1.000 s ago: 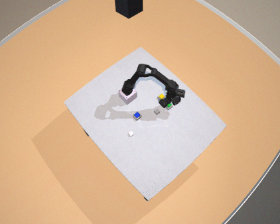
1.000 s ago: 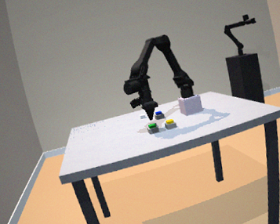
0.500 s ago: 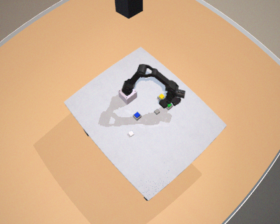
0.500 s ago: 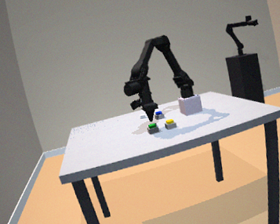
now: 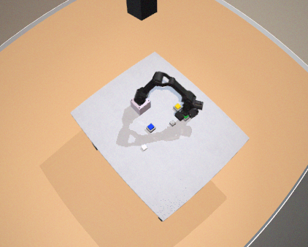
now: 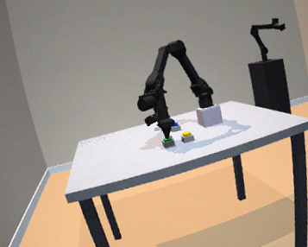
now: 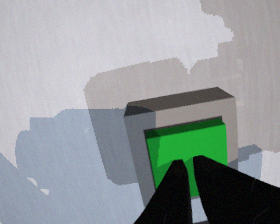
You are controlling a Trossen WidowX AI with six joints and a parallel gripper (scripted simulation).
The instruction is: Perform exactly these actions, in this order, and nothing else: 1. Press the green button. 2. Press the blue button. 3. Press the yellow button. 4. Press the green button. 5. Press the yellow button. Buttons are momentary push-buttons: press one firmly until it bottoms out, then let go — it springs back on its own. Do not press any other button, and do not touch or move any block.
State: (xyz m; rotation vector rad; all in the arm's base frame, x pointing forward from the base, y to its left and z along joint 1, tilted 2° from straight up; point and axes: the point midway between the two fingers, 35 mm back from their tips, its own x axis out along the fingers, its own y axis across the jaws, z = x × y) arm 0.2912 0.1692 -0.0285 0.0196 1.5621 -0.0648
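My gripper tip is 1 cm above the green button. Also, from my gripper tip: small grey block: 10 cm to the right, 3 cm behind, 2 cm below; then blue button: 24 cm to the right, 11 cm behind; then yellow button: 9 cm behind, 1 cm to the left.
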